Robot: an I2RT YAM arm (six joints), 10 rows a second.
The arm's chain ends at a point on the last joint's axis. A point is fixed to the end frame.
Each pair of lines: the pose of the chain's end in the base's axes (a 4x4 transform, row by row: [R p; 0 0 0 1], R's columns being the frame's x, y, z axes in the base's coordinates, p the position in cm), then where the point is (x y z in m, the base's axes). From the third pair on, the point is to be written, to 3 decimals.
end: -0.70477, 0.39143, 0.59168, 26.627; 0.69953, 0.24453, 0.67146, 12.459; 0.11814, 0.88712, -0.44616, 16.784; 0, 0, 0, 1
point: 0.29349 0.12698 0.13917
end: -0.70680, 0.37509, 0.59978, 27.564; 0.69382, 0.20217, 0.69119, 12.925; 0.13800, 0.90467, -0.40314, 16.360; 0, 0, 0, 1
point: 0.30338 0.13296 0.13557
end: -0.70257, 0.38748, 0.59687, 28.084; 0.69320, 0.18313, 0.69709, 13.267; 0.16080, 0.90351, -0.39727, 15.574; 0, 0, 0, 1
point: 0.308 0.137 0.127
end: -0.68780, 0.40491, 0.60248, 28.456; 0.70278, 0.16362, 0.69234, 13.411; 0.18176, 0.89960, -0.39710, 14.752; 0, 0, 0, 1
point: 0.312 0.138 0.119
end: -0.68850, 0.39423, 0.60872, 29.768; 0.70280, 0.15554, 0.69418, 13.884; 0.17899, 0.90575, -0.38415, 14.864; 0, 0, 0, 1
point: 0.325 0.143 0.120
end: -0.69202, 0.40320, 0.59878, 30.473; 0.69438, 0.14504, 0.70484, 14.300; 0.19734, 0.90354, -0.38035, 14.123; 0, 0, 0, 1
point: 0.332 0.148 0.113
